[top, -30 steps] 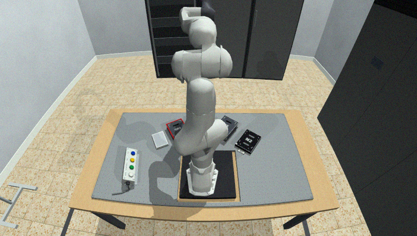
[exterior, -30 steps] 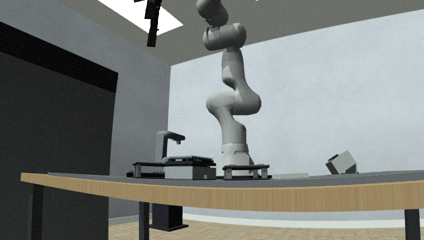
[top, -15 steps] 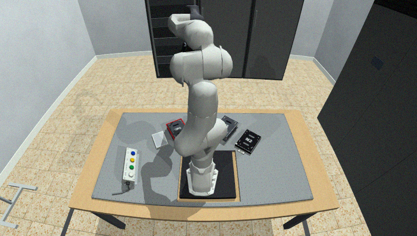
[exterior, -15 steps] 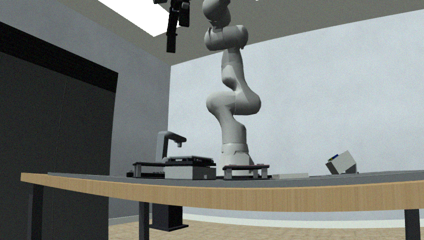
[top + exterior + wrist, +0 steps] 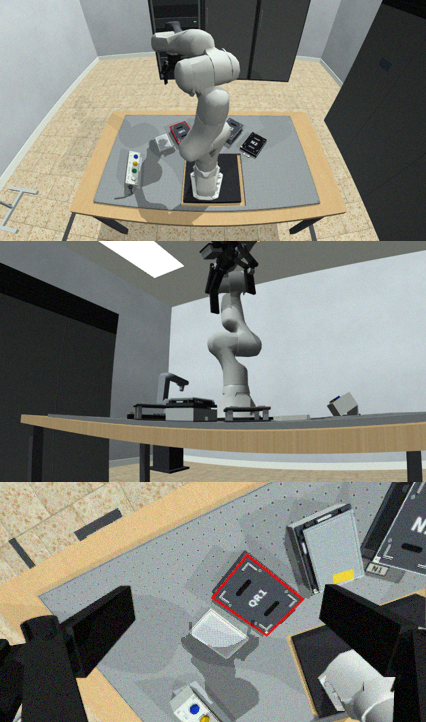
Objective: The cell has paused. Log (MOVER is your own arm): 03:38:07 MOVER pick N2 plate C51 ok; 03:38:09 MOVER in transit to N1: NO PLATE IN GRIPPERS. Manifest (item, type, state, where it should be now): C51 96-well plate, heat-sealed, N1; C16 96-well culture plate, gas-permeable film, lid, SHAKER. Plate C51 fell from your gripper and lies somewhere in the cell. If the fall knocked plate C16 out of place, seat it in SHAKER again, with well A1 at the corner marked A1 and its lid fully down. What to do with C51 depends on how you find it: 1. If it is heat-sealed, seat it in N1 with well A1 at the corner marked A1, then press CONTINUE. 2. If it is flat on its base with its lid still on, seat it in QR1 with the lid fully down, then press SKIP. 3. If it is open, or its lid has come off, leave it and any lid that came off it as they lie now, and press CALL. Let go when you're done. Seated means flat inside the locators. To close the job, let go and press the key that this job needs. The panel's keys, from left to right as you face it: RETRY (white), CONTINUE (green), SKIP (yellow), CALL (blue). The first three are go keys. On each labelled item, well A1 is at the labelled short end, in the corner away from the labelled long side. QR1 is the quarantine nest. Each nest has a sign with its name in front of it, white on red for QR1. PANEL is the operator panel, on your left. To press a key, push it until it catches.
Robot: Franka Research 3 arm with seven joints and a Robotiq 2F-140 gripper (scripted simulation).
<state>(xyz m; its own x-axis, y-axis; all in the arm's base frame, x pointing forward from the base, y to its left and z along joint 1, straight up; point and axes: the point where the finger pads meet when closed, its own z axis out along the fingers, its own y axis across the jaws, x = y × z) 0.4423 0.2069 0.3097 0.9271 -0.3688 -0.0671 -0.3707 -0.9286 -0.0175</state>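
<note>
Now: hand 310 mm above the 96-well plate, 210 mm past it and 90 mm to the right of it. Also, from my hand: QR1 nest: 290 mm below, 130 mm behind, 30 mm to the right; A1 mark: 270 mm to the right, 270 mm below, 130 mm behind; blue key: 370 mm behind, 260 mm below, 220 mm to the left.
</note>
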